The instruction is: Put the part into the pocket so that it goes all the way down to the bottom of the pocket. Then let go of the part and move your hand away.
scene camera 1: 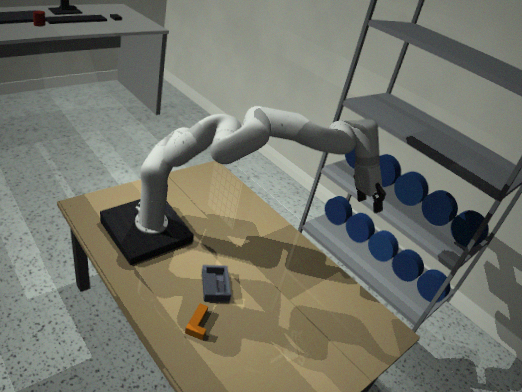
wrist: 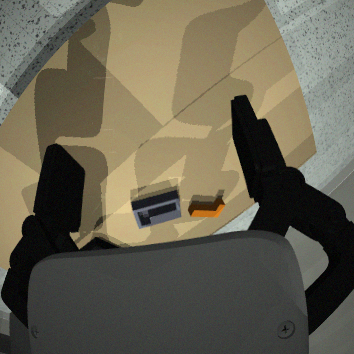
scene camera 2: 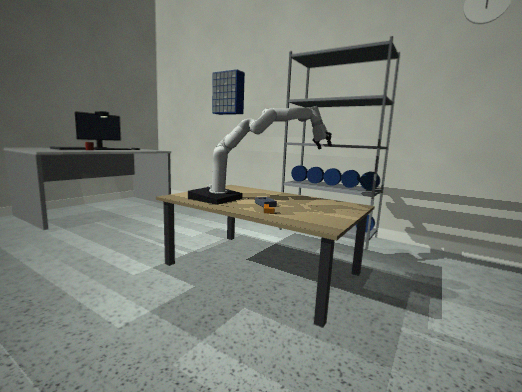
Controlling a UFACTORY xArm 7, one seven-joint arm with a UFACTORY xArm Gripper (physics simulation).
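Pixels of known places: gripper, fingertip midpoint: point(scene camera 1: 369, 206) point(wrist: 144, 135) point(scene camera 2: 325, 147); arm's base, origin of the base link: point(scene camera 1: 151, 222) point(scene camera 2: 218, 191).
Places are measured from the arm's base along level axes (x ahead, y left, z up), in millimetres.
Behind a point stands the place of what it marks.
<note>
The orange L-shaped part point(scene camera 1: 199, 317) {x 438, y -157, z -17 mm} point(scene camera 2: 269, 209) {x 467, y -205, z -23 mm} point(wrist: 207, 211) {x 440, y -157, z -17 mm} lies flat on the wooden table point(scene camera 1: 280, 367) {x 726, y -84, z -47 mm} point(scene camera 2: 320, 222) {x 768, y -235, z -47 mm}, beside the grey block with the pocket point(scene camera 1: 217, 298) {x 413, y -47, z -30 mm} point(scene camera 2: 265, 202) point(wrist: 155, 200) {x 392, y 31, z -24 mm} and apart from it. The pocket opens upward; its recess shows in scene camera 1 and in the wrist view, with no orange in it. My gripper point(scene camera 1: 369, 204) {x 652, y 364, z 336 mm} point(scene camera 2: 324, 145) {x 652, y 364, z 336 mm} point(wrist: 144, 135) {x 652, y 364, z 336 mm} is open and empty. It hangs high above the table level, well away from the part and the block. In the wrist view both lie far below, low between the fingers.
The arm's black base plate point(scene camera 1: 145, 245) {x 80, y -91, z -9 mm} point(scene camera 2: 200, 194) {x -46, y -146, z -2 mm} stands on the table near the block. A shelf rack point(scene camera 1: 440, 45) point(scene camera 2: 345, 55) with blue discs stands behind the table, beyond my gripper in scene camera 1. A desk point(scene camera 1: 140, 70) point(scene camera 2: 150, 175) stands farther off.
</note>
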